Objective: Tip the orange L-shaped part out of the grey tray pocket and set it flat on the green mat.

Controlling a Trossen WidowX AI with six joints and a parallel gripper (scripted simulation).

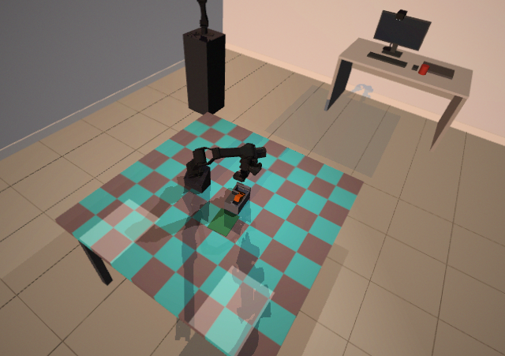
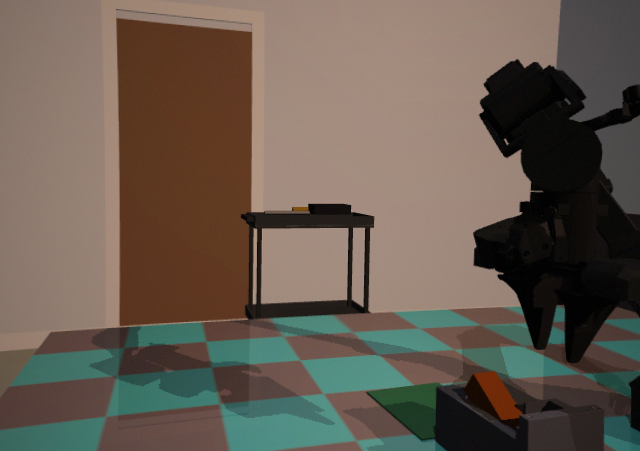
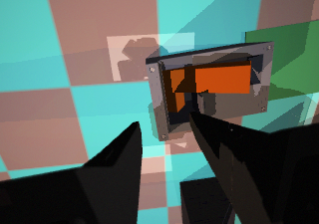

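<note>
Now: gripper tip 50 mm to the left of the orange L-shaped part and 100 mm above it. The rest, counted from my gripper tip: green mat: 20 mm ahead, 220 mm to the right, 160 mm below.
</note>
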